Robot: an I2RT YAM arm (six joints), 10 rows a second.
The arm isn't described. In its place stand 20 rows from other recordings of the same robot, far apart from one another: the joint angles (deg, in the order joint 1, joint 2, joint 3, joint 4, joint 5, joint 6), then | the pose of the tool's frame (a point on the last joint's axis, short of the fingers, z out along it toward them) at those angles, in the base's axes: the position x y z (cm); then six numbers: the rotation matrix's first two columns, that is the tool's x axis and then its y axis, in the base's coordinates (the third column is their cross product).
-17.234 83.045 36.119 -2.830 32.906 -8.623 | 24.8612, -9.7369, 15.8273, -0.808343, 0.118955, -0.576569, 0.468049, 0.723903, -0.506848
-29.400 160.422 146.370 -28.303 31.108 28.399 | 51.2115, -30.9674, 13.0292, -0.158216, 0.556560, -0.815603, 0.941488, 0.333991, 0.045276
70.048 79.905 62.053 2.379 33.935 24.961 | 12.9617, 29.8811, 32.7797, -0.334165, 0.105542, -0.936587, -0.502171, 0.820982, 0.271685
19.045 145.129 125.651 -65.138 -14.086 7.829 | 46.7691, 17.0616, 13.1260, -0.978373, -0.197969, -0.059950, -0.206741, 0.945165, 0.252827
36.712 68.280 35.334 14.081 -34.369 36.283 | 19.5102, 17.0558, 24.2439, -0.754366, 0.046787, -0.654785, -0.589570, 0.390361, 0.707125
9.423 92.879 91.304 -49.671 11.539 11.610 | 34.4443, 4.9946, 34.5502, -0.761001, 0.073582, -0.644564, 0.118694, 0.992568, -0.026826
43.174 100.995 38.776 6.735 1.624 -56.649 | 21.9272, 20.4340, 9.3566, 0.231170, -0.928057, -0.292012, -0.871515, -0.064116, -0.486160
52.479 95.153 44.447 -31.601 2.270 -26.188 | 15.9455, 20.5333, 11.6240, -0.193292, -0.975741, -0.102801, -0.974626, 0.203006, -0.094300
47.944 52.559 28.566 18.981 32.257 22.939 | 15.5740, 14.4263, 26.9210, -0.159808, 0.314906, -0.935572, -0.227450, 0.910506, 0.345320
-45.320 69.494 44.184 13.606 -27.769 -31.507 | 20.7238, -18.5978, 28.8871, -0.282762, -0.371700, -0.884242, 0.188363, 0.882396, -0.431158
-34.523 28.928 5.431 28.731 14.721 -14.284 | 11.4770, -8.9927, 20.8436, -0.113845, -0.211324, -0.970763, 0.751776, 0.620482, -0.223235
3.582 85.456 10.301 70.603 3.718 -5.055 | 22.8728, 1.2005, 14.6530, -0.079092, -0.093050, -0.992515, -0.004818, 0.995658, -0.092960
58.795 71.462 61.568 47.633 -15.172 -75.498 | 13.3690, 23.8689, 44.7136, 0.982428, -0.181633, -0.042945, 0.073438, 0.587720, -0.805724
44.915 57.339 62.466 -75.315 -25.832 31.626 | 9.6777, 11.8396, 31.7646, -0.955377, -0.286062, -0.073637, -0.280820, 0.802267, 0.526790
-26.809 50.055 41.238 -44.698 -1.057 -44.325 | 14.9315, -7.4718, 24.9523, -0.821602, -0.367559, -0.435742, -0.185808, 0.895300, -0.404862
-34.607 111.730 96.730 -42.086 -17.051 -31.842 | 35.8717, -23.4844, 26.2592, -0.804248, -0.057858, -0.591471, -0.014672, 0.996879, -0.077564
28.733 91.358 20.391 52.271 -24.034 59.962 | 22.4319, 13.9514, 13.1246, -0.813636, 0.455602, -0.361142, -0.145788, 0.441448, 0.885364
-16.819 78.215 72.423 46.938 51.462 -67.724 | 26.7920, -11.0077, 47.0189, -0.449815, -0.466330, -0.761710, 0.864893, -0.014713, -0.501741
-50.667 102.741 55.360 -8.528 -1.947 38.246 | 22.2579, -26.9710, 14.0592, 0.058826, 0.904319, -0.422784, 0.922562, 0.112536, 0.369074
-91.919 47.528 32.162 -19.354 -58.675 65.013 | 2.4704, -17.0839, 24.8475, 0.500336, 0.860735, 0.093803, 0.212130, -0.226898, 0.950536
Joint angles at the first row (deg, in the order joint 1, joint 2, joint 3, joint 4, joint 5, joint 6):
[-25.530, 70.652, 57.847, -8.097, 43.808, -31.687]
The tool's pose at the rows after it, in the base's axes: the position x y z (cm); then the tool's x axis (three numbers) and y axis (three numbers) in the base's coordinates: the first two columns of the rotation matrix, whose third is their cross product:
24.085, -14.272, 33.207, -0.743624, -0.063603, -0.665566, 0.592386, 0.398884, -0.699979
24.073, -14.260, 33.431, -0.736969, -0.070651, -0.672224, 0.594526, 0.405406, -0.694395
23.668, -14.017, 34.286, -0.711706, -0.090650, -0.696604, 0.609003, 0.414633, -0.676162
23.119, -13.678, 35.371, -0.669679, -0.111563, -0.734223, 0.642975, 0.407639, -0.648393
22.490, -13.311, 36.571, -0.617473, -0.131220, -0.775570, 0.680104, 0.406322, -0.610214
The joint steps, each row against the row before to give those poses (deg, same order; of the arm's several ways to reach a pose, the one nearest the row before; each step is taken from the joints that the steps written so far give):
[-0.079, 0.237, 0.381, -0.231, -0.104, 0.090]
[-0.052, -0.145, 0.279, 0.004, -0.684, 0.022]
[-0.045, -1.385, 0.406, 0.058, -1.416, 0.103]
[0.087, -1.799, 0.142, 1.296, -0.569, 0.325]
[0.040, -1.863, 0.401, 0.998, -0.869, 0.899]

